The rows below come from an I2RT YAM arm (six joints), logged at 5 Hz.
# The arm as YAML. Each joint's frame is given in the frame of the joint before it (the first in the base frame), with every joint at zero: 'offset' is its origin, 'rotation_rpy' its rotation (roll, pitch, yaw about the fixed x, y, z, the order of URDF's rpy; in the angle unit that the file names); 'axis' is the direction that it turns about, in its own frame. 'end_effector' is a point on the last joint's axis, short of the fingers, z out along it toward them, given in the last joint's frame.
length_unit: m
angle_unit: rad
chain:
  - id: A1
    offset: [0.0, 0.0, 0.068]
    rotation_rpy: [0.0, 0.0, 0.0]
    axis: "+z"
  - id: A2
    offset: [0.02, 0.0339, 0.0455]
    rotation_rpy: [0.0, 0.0, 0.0]
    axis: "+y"
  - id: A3
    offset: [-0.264, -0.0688, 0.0]
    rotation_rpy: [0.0, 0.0, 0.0]
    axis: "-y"
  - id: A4
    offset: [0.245, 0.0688, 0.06]
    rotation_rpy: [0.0, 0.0, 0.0]
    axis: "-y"
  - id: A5
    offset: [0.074, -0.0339, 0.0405]
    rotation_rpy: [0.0, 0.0, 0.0]
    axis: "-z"
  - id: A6
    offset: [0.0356, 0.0, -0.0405]
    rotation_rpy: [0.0, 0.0, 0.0]
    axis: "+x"
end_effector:
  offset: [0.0, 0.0, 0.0]
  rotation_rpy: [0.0, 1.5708, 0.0]
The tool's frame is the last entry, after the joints.
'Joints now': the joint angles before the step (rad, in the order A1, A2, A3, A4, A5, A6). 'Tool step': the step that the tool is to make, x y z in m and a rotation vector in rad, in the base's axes. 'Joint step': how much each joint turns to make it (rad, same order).
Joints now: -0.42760, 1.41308, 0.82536, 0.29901, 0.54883, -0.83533
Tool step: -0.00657, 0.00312, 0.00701, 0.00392, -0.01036, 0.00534
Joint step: -0.00039, -0.04017, -0.00453, -0.03143, -0.00772, 0.00693
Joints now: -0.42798, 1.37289, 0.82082, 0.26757, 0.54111, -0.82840
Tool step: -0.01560, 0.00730, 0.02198, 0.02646, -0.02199, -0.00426
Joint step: 0.00001, -0.09581, 0.02394, -0.13046, -0.00540, 0.03848
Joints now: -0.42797, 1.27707, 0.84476, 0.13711, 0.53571, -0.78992
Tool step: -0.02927, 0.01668, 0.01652, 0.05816, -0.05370, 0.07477
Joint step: 0.00040, -0.15941, -0.02937, -0.13203, -0.09311, 0.05686
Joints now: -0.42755, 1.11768, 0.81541, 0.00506, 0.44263, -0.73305
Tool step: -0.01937, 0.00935, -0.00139, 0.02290, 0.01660, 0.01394
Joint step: -0.00044, -0.09188, -0.03950, -0.08110, -0.01796, 0.00978
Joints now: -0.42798, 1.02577, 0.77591, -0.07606, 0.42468, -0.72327
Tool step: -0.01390, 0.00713, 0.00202, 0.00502, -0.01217, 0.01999
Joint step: 0.00000, -0.07254, -0.02556, -0.03922, -0.02200, 0.00306
